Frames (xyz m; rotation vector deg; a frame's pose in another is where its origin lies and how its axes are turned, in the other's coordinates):
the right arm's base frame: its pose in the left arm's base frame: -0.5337 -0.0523 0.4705 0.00 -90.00 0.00
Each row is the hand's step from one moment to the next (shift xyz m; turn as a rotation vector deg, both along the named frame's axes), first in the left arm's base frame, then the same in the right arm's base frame.
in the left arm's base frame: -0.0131 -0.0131 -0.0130 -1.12 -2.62 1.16
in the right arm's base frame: -0.0130 -0.0131 0.0131 1.16 -2.62 1.12
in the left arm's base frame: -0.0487 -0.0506 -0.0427 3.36 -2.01 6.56
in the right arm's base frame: -0.0427 -0.0506 0.0487 6.56 -2.01 -3.36
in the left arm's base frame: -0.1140 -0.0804 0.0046 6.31 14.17 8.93
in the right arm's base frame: 0.0046 -0.0804 0.1140 8.93 14.17 -6.31
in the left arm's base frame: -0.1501 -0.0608 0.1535 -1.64 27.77 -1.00
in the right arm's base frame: 0.1535 -0.0608 0.1501 -1.00 27.77 1.64
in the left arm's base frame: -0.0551 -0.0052 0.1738 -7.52 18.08 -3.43
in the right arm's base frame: 0.1738 -0.0052 0.0551 -3.43 18.08 7.52
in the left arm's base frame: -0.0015 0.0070 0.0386 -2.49 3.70 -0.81
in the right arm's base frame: 0.0386 0.0070 0.0015 -0.81 3.70 2.49
